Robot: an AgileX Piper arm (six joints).
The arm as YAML. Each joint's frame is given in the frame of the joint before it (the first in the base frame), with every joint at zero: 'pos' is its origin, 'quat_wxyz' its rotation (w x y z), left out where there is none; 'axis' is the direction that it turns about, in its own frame. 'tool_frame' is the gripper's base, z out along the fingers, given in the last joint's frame.
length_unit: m
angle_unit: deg
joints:
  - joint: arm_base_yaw
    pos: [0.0, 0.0, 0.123]
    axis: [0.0, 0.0, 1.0]
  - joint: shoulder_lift
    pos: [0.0, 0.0, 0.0]
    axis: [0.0, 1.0, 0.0]
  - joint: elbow
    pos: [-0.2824, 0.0, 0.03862]
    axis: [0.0, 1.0, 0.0]
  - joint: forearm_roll
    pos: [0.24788, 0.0, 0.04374]
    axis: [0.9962, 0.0, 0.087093]
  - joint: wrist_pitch
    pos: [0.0, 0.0, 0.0]
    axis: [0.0, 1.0, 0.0]
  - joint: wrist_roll
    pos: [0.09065, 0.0, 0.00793]
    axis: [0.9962, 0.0, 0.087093]
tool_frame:
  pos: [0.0, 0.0, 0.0]
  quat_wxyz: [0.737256, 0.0, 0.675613, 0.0]
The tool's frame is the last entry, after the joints.
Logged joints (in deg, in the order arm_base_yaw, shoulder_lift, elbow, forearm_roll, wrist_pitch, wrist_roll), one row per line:
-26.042, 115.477, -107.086, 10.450, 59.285, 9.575
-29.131, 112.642, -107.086, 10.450, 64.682, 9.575
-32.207, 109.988, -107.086, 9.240, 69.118, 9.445
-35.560, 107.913, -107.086, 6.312, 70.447, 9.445
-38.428, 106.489, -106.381, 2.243, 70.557, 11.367
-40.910, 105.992, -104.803, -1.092, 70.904, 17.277
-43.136, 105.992, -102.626, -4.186, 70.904, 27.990
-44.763, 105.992, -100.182, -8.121, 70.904, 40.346
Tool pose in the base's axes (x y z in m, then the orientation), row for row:
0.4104, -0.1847, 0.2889, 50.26, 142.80, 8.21
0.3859, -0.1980, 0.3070, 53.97, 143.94, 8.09
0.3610, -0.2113, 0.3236, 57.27, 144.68, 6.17
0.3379, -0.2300, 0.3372, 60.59, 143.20, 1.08
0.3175, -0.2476, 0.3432, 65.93, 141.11, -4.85
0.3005, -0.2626, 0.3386, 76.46, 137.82, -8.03
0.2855, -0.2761, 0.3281, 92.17, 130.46, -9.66
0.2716, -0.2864, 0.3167, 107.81, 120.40, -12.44
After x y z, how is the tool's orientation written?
As a rotation vector, in degrees.
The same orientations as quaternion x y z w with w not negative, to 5 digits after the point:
0.32139, 0.91314, 0.05250, 0.24523
0.34157, 0.91097, 0.05120, 0.22548
0.35954, 0.90831, 0.03874, 0.21026
0.38078, 0.89995, 0.00679, 0.21222
0.41372, 0.88548, -0.03043, 0.20938
0.47544, 0.85699, -0.04993, 0.19241
0.56724, 0.80289, -0.05945, 0.17342
0.65701, 0.73374, -0.07581, 0.15564

